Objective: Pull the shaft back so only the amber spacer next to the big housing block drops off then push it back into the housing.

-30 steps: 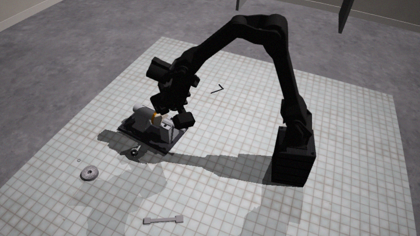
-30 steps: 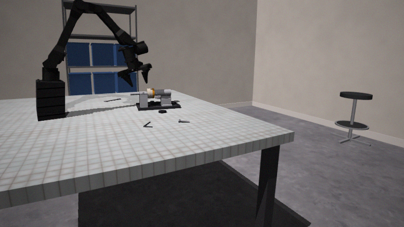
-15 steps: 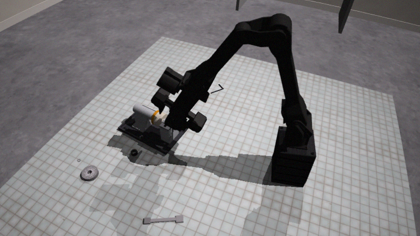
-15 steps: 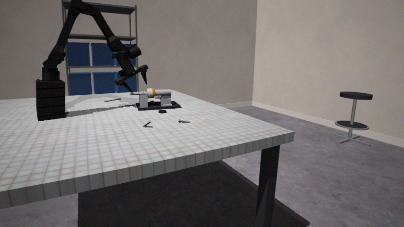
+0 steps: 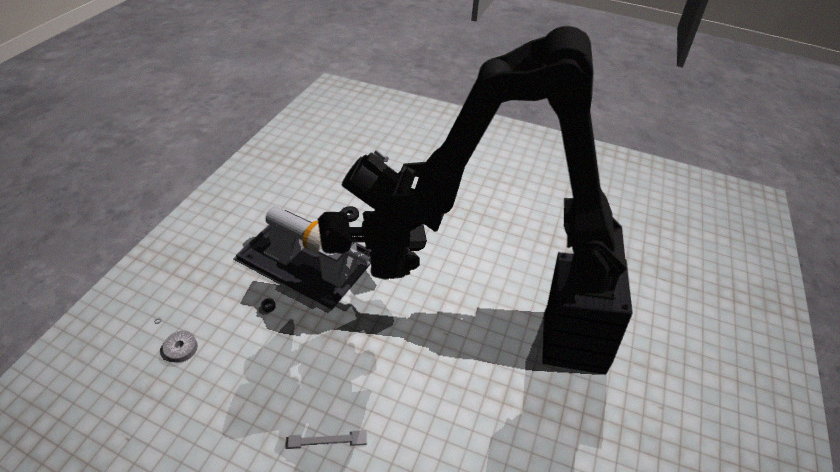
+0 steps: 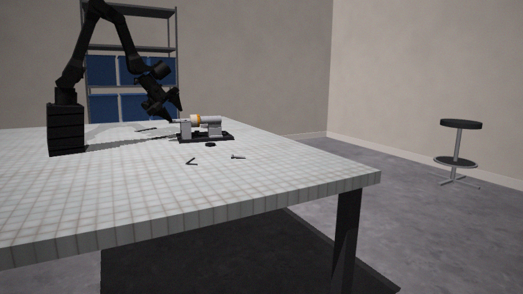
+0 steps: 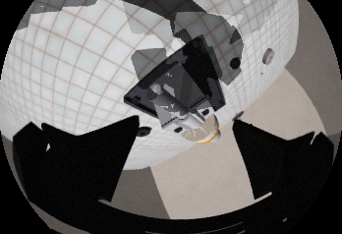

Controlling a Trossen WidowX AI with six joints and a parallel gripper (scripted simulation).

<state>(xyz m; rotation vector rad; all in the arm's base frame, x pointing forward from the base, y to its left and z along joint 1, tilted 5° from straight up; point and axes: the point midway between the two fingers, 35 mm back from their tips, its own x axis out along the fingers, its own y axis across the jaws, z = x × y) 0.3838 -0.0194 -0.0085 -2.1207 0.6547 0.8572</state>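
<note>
Now: hand 6 cm short of the grey shaft, 5 cm above it and 2 cm to the left of it. Round my hand: amber spacer: 10 cm ahead, 5 cm below, 3 cm to the right; grey disc: 26 cm ahead, 21 cm to the left, 12 cm below; screw: 39 cm to the right, 12 cm below, 7 cm ahead.
</note>
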